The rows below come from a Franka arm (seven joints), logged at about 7 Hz.
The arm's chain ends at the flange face. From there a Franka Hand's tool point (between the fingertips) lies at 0.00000 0.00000 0.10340 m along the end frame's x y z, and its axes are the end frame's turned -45 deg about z.
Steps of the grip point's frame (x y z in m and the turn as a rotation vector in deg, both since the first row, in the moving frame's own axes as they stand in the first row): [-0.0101 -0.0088 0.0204 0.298 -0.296 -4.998]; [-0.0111 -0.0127 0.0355 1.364 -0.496 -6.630]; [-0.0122 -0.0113 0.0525 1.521 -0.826 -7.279]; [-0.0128 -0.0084 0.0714 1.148 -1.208 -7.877]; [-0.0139 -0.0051 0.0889 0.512 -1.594 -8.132]
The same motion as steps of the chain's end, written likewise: [-0.0126 0.0009 0.0204 0.001 -0.420 -4.998]; [-0.0144 -0.0002 0.0355 0.614 -1.315 -6.630]; [-0.0136 0.0013 0.0525 0.491 -1.660 -7.279]; [-0.0120 0.0028 0.0714 -0.042 -1.666 -7.877]; [-0.0109 0.0047 0.0889 -0.765 -1.489 -8.132]
